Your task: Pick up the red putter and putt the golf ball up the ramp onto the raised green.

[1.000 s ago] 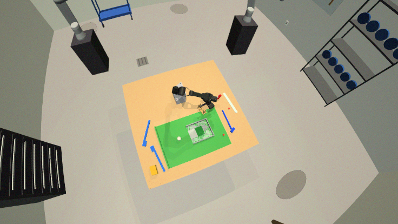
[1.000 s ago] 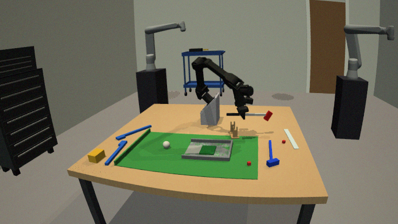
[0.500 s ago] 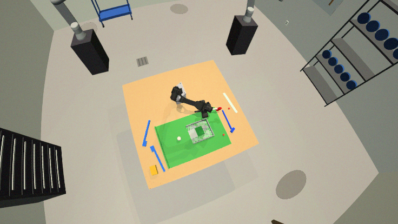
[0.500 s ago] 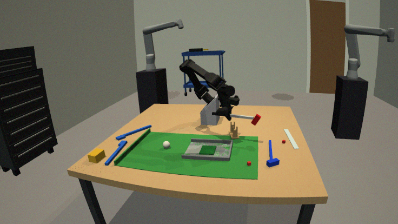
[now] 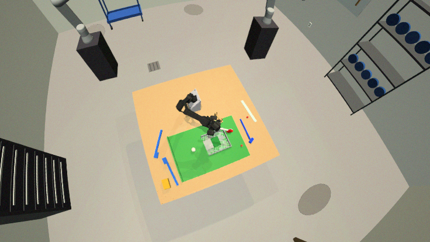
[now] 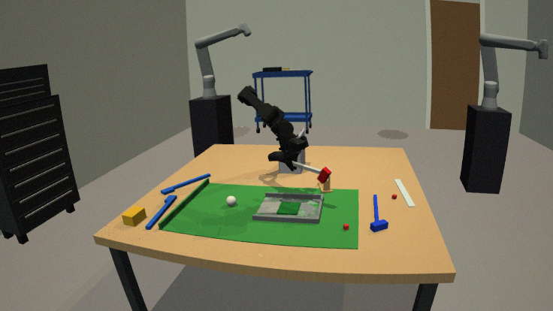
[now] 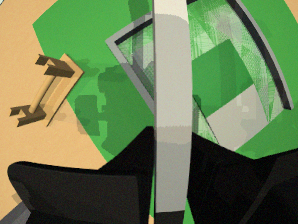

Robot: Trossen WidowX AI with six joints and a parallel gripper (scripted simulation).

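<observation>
The white golf ball lies 23 cm to the right of my gripper tip, 13 cm ahead of it and 11 cm below it. The rest, counted from my gripper tip: white strip: 47 cm to the left, 16 cm behind, 13 cm below; then small wooden stand: 14 cm behind, 10 cm to the left, 9 cm below; then green mat: 13 cm below, 13 cm ahead, 8 cm to the right.
</observation>
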